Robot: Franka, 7 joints.
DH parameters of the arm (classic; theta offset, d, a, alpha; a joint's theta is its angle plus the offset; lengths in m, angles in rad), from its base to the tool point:
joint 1: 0 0.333 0 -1.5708
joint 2: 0 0 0 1.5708
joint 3: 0 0.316 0.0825 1.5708
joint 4: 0 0 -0.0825 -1.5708
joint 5: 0 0.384 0 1.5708
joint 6: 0 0 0.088 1.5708
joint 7: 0 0.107 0 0
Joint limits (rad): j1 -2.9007..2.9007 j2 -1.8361..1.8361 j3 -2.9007..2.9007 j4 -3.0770..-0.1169 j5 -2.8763..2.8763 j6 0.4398..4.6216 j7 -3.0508..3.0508
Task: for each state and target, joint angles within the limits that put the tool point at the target. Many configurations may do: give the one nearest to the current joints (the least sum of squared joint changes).
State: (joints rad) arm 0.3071 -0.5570 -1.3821 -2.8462 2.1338 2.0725 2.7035
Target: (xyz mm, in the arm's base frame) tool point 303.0 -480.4 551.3
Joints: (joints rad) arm 0.4480 -0.4725 -1.3751 -2.0873 2.2190 2.0386 2.7035
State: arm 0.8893 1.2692 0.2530 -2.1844 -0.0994 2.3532 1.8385
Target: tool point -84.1 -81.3 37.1
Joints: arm 0.9635 1.3944 0.1019 -2.8417 -0.1155 2.1319 1.8385
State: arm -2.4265 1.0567 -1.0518 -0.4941 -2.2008 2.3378 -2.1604
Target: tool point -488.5 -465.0 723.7
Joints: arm -2.3303 1.1739 -1.0606 -0.1169 -2.1744 1.3088 -2.1604
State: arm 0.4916 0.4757 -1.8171 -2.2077 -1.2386 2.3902 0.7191
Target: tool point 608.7 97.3 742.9
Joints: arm 1.3827 0.7898 -1.8110 -1.4950 -1.2405 2.4404 0.7191
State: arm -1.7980 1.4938 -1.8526 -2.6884 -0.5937 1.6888 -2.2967
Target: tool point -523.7 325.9 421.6
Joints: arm -2.4568 1.4846 -1.6447 -1.8728 -0.6442 2.1129 -2.2967
